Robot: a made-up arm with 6 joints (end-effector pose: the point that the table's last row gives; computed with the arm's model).
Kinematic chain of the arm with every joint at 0, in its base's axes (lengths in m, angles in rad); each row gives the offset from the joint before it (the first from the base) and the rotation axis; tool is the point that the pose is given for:
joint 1: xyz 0 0 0.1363 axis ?
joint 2: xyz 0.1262 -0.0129 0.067 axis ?
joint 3: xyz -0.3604 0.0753 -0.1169 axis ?
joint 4: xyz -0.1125 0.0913 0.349 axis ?
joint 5: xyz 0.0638 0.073 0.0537 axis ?
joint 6: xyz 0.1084 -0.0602 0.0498 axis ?
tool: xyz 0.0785 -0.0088 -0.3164
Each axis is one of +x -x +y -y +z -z.
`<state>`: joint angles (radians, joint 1 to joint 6).
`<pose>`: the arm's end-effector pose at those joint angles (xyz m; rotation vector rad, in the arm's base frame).
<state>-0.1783 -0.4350 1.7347 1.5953 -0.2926 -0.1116</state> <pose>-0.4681 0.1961 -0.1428 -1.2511 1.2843 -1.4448</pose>
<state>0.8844 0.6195 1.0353 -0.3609 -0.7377 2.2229</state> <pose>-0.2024 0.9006 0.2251 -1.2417 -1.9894 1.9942</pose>
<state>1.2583 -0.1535 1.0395 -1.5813 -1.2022 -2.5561</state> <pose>0.1754 0.5010 -0.4515 0.7005 -0.9805 -1.2698</pose>
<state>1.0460 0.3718 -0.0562 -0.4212 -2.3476 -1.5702</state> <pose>-0.6909 0.2316 0.1013 -0.5339 0.2705 -2.2487</pose>
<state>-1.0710 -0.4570 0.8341 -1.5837 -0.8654 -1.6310</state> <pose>-0.3856 0.2855 0.3326 -0.9621 0.2314 -0.5632</pose>
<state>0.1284 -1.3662 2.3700 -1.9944 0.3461 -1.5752</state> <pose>0.4308 0.1347 -0.2240 -2.2278 -0.4408 -1.1454</pose>
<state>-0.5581 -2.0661 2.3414 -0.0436 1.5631 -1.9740</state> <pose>0.4926 0.2545 -0.5187 0.0918 0.4586 -0.7812</pose>
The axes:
joint 1: -y
joint 2: +y
joint 3: -x
joint 4: +y
joint 5: +x
joint 6: -y

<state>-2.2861 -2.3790 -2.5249 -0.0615 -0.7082 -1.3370</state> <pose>-0.5852 -0.1867 -0.4432 1.4887 0.8695 1.1941</pose>
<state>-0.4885 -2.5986 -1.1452 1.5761 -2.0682 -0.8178</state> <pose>0.2471 -0.2587 -0.0948 -1.7935 -0.9734 -0.5752</pose>
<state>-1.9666 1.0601 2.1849 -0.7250 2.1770 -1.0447</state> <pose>0.5222 0.1727 0.6787 -0.5588 -1.7257 -0.3761</pose>
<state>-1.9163 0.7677 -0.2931 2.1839 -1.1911 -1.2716</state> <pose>0.4538 -0.0240 -0.0911 -0.5152 -0.2656 -1.2737</pose>
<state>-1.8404 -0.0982 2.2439 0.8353 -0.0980 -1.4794</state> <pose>-0.3355 0.3597 0.6300 2.4535 -0.9681 0.6764</pose>
